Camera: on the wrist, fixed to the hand. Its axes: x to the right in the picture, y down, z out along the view.
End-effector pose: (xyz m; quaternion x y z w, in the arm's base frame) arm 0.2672 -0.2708 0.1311 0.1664 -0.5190 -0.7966 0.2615
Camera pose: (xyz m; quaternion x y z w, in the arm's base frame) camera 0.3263 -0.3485 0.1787 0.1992 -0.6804 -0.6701 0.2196
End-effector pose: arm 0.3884 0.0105 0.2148 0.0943 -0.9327 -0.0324 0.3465
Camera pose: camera 0.4224 0.0926 0.2772 0.1555 -0.9253 0.1657 0.3036
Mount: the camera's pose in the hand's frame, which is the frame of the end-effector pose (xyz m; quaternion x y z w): -0.0016 0.0831 -0.0699 0.2098 -0.0168 0.0095 0.9776
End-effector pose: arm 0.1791 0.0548 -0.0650 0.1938 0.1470 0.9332 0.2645
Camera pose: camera 0.1133 -0.0260 -0.0958 0.2620 0.3332 0.8807 0.2115
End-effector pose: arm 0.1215 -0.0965 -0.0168 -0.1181 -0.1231 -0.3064 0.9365
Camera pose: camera 0.1814 -0.0512 -0.0952 0.0747 -0.1992 -0.2628 0.9411
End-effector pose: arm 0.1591 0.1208 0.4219 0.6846 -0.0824 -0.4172 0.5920
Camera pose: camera 0.2365 0.1499 0.4923 0.7856 -0.1845 -0.3964 0.4377
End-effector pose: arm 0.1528 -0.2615 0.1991 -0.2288 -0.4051 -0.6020 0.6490
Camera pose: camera 0.2507 -0.3012 0.1740 -0.1015 -0.5310 -0.4935 0.6813
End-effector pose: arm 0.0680 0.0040 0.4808 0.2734 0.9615 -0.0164 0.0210
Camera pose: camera 0.1109 0.0768 0.5490 -0.2805 -0.9336 0.2221 0.0205
